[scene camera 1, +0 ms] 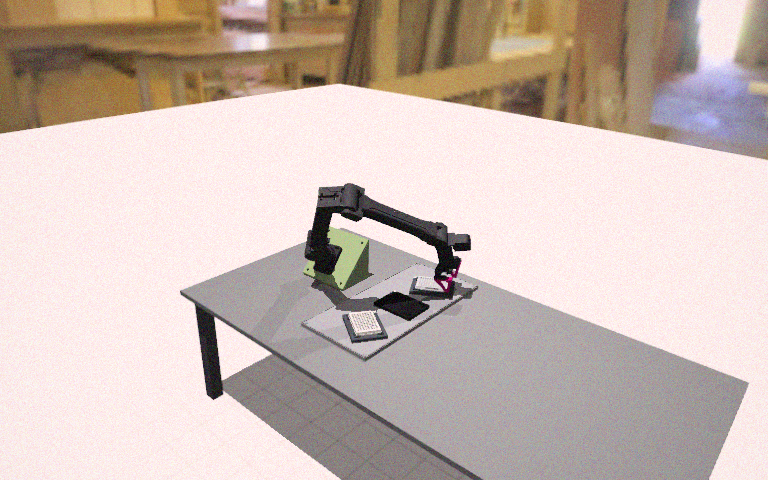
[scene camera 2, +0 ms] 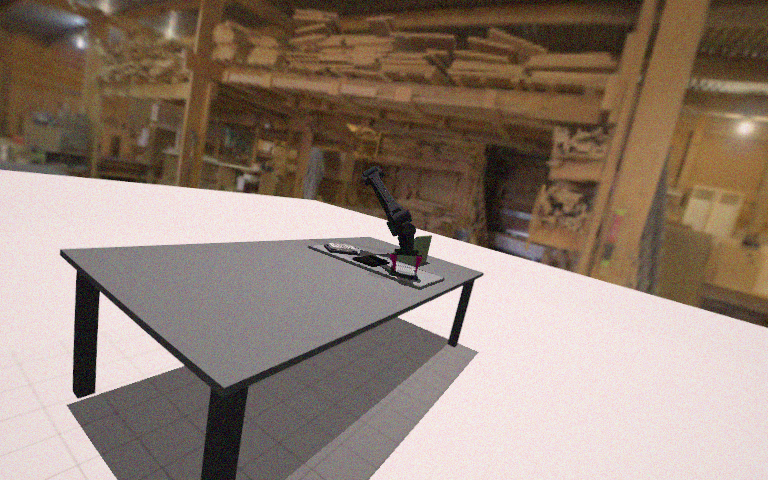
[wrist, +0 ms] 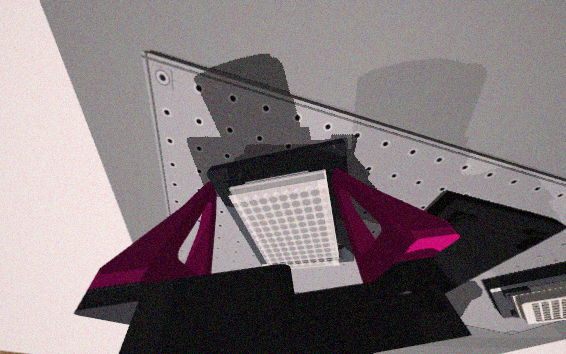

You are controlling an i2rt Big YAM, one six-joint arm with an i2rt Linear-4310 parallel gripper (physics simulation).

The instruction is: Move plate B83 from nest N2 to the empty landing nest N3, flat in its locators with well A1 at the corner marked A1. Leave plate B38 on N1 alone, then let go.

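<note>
A white well plate (scene camera 1: 425,283) (scene camera 2: 405,269) (wrist: 285,223) lies flat in a black nest (wrist: 275,161) at the far end of the perforated board (scene camera 1: 325,325) (scene camera 2: 432,280) (wrist: 390,159). My gripper (scene camera 1: 447,282) (scene camera 2: 405,264) (wrist: 274,180) is open wide. It is low over this plate, with one magenta finger on each long side and clear of it. An empty black nest (scene camera 1: 401,305) (scene camera 2: 370,259) (wrist: 477,228) sits in the middle of the board. A second white well plate (scene camera 1: 364,323) (scene camera 2: 343,247) sits in the nest at the near end. I cannot read any labels.
The board lies on a grey table (scene camera 1: 529,371) (scene camera 2: 218,299). The arm's green base mount (scene camera 1: 347,255) (scene camera 2: 424,242) stands behind the board. The board's far end lies close to the table's edge.
</note>
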